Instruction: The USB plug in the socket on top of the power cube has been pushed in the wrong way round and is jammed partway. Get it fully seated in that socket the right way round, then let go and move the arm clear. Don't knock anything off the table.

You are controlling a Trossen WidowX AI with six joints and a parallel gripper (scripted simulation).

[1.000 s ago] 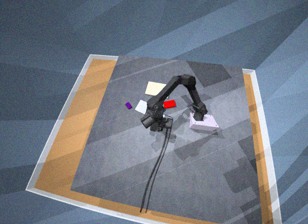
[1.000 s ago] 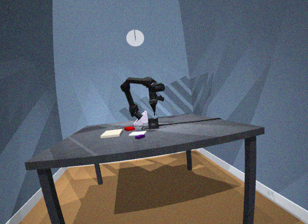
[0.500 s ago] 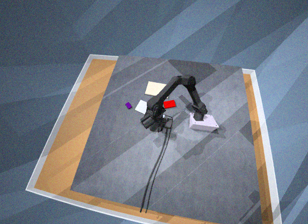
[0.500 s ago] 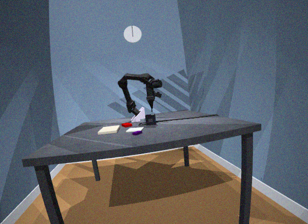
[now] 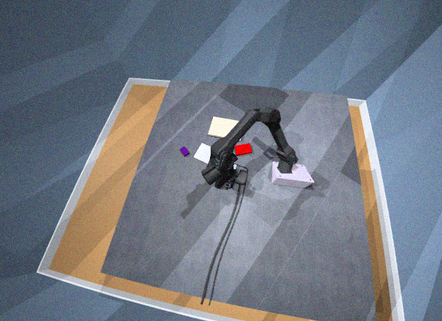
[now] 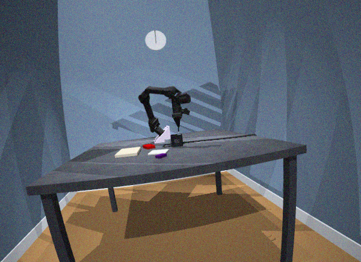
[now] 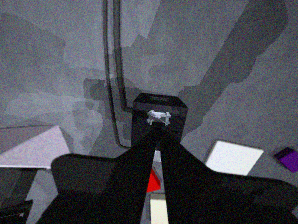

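My gripper tip is 20 mm above the silver USB plug. Round my gripper tip: USB socket 50 mm below; white square tile 130 mm ahead, 180 mm to the right, 120 mm below; red block 100 mm behind, 210 mm to the right, 110 mm below.
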